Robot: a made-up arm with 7 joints. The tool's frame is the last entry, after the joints. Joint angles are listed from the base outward. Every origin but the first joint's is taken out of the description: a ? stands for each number. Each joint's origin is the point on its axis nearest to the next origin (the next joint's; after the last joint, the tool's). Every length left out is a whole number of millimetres.
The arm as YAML. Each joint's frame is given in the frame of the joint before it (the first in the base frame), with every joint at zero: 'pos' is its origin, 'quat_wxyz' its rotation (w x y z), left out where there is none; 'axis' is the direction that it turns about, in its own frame. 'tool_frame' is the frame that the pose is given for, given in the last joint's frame.
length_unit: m
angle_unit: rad
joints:
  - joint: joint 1
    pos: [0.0, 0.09, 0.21]
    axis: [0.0, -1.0, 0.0]
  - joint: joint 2
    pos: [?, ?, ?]
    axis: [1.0, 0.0, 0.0]
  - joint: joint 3
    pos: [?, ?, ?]
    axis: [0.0, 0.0, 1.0]
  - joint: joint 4
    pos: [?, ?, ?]
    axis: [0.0, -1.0, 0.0]
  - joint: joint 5
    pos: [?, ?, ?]
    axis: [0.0, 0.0, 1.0]
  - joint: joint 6
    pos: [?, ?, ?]
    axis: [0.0, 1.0, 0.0]
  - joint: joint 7
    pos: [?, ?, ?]
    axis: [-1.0, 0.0, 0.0]
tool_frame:
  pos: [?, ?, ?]
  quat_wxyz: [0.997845, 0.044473, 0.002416, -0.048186]
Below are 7 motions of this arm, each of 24 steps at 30 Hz.
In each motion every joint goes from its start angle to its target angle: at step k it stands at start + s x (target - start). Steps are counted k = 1, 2, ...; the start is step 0. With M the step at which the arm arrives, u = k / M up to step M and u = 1 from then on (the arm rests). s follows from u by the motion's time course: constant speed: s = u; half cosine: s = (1 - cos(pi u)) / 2; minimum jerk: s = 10 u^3 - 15 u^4 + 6 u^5.
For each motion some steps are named. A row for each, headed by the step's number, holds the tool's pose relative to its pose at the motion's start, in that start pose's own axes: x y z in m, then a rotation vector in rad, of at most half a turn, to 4 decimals.
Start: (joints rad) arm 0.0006 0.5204 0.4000 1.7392 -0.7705 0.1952 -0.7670
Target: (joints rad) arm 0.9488 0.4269 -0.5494 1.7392 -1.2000 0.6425 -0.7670
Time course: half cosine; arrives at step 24
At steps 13, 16, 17, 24:
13: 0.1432 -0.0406 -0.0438 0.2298 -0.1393 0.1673
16: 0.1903 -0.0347 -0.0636 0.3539 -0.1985 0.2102
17: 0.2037 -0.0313 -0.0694 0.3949 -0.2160 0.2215
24: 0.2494 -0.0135 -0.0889 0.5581 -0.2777 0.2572

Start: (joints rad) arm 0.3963 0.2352 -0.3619 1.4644 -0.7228 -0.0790 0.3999
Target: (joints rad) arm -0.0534 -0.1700 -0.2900 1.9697 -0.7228 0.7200 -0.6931
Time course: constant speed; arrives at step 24
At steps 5, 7, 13, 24:
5: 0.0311 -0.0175 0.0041 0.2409 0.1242 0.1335
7: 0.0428 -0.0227 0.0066 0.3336 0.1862 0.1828
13: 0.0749 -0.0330 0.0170 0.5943 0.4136 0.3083
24: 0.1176 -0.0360 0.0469 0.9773 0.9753 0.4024

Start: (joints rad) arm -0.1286 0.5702 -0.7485 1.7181 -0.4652 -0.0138 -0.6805
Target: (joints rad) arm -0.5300 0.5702 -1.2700 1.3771 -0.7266 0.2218 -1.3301
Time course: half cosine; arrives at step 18
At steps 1, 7, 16, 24:
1: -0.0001 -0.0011 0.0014 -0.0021 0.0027 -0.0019
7: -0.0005 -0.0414 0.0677 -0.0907 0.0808 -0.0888
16: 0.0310 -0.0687 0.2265 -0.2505 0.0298 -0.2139
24: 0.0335 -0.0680 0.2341 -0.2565 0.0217 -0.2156

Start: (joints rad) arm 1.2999 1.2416 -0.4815 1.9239 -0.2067 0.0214 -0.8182
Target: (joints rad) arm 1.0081 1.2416 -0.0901 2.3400 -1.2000 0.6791 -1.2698
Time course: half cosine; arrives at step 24
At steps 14, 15, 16, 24:
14: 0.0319 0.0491 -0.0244 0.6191 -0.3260 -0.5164
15: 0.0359 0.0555 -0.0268 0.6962 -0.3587 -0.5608
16: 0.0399 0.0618 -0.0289 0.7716 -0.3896 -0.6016
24: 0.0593 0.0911 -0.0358 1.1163 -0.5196 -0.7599

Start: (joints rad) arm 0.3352 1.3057 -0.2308 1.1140 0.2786 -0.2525 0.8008
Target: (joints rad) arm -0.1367 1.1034 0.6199 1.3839 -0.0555 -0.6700 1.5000
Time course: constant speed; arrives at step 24
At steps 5, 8, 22, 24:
5: 0.0058 -0.0014 0.0087 -0.0901 -0.0989 -0.1002
8: 0.0083 -0.0024 0.0160 -0.1408 -0.1414 -0.1661
22: 0.0162 -0.0111 0.0697 -0.3678 -0.1491 -0.4964
24: 0.0176 -0.0130 0.0798 -0.4024 -0.1233 -0.5417

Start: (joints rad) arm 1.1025 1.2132 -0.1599 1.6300 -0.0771 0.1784 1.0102
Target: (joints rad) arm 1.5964 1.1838 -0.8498 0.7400 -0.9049 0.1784 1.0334
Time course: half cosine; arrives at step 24
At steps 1, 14, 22, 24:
1: -0.0007 0.0001 -0.0005 -0.0011 0.0046 0.0002
14: -0.0951 0.0042 -0.0491 -0.2579 0.6948 -0.0567
22: -0.1441 0.0022 -0.0538 -0.4704 1.0883 -0.1472
24: -0.1463 0.0021 -0.0535 -0.4817 1.1071 -0.1522

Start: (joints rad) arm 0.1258 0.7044 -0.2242 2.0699 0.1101 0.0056 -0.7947
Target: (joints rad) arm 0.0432 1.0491 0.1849 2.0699 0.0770 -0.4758 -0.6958
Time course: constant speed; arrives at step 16
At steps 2, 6, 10, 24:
2: 0.0021 0.0119 -0.0079 0.0145 -0.0759 -0.0038
6: 0.0093 0.0348 -0.0234 0.0301 -0.2364 -0.0125
10: 0.0203 0.0559 -0.0380 0.0274 -0.4065 -0.0223
24: 0.0427 0.0835 -0.0579 -0.0105 -0.6752 -0.0372

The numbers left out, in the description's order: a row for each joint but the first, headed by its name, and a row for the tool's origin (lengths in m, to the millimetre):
joint 2: -0.03 0.0 0.01
joint 3: 0.0 0.0 -0.28
joint 4: -0.03 0.04 0.0
joint 5: 0.03 0.0 -0.22
joint 6: -0.01 0.0 0.0
joint 7: 0.0 0.0 -0.02
tool: 0.0 -0.02 0.01

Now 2 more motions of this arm.
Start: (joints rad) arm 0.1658 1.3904 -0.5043 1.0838 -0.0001 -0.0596 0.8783
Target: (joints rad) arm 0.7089 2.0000 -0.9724 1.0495 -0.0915 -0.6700 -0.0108
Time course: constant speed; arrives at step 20
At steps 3, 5, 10, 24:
3: -0.0105 0.0109 0.0269 0.1700 0.0381 -0.0977
5: -0.0180 0.0157 0.0458 0.2780 0.0600 -0.1585
10: -0.0381 0.0184 0.0951 0.5288 0.1031 -0.2932
24: -0.0781 -0.0206 0.1936 0.9573 0.1432 -0.4718

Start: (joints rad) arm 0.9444 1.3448 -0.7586 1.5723 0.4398 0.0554 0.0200
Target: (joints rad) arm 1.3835 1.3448 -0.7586 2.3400 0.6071 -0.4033 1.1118
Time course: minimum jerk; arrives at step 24
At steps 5, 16, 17, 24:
5: 0.0136 0.0022 0.0029 -0.0601 -0.0963 0.0088
16: 0.1299 0.0154 0.0768 -0.7189 -1.1161 -0.4213
17: 0.1361 0.0148 0.0847 -0.7657 -1.1821 -0.4956
24: 0.1505 0.0120 0.1065 -0.8814 -1.3379 -0.7180

